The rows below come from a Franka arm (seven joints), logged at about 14 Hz.
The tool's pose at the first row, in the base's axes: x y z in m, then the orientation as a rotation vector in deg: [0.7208, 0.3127, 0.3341, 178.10, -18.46, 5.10]
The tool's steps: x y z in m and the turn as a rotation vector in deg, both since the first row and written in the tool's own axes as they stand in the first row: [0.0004, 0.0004, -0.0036, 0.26, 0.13, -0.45]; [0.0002, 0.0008, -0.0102, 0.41, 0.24, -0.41]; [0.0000, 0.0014, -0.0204, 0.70, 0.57, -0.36]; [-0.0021, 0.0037, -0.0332, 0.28, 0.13, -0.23]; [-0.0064, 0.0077, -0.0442, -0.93, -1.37, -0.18]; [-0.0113, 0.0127, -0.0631, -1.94, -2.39, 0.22]
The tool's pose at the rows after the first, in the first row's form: [0.7209, 0.3123, 0.3377, 178.40, -17.77, 5.35]; [0.7203, 0.3121, 0.3443, 178.52, -17.84, 5.55]; [0.7194, 0.3118, 0.3545, 178.75, -17.92, 6.12]; [0.7162, 0.3102, 0.3672, 178.39, -18.11, 5.35]; [0.7105, 0.3074, 0.3779, 177.39, -18.16, 2.81]; [0.7037, 0.3039, 0.3966, 176.46, -18.74, 1.06]
